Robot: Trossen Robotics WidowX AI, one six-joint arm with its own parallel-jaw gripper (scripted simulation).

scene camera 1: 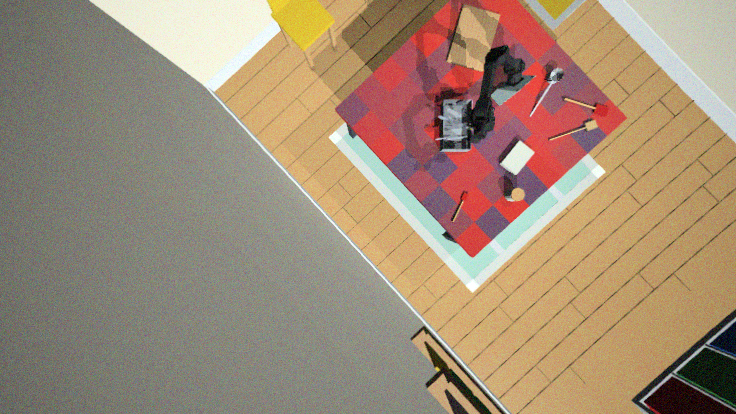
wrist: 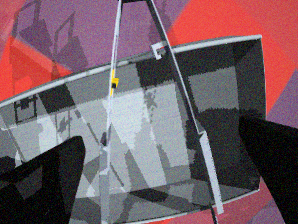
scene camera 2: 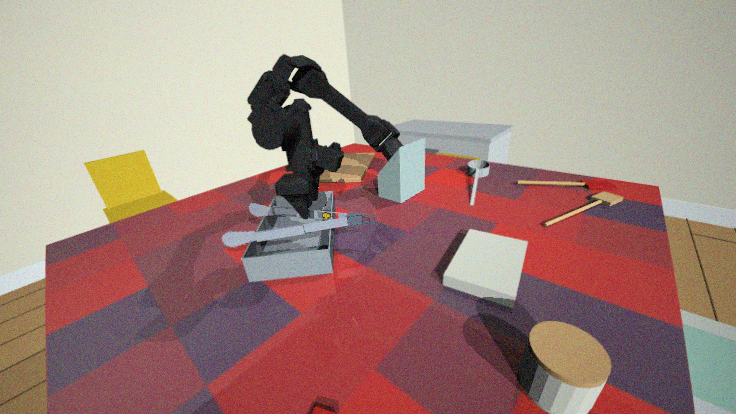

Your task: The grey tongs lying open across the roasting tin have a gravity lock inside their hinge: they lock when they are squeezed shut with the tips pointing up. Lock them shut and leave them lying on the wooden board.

Labels:
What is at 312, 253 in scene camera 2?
A grey roasting tin.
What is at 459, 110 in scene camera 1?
A grey roasting tin.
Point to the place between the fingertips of the gripper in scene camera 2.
At 310, 209

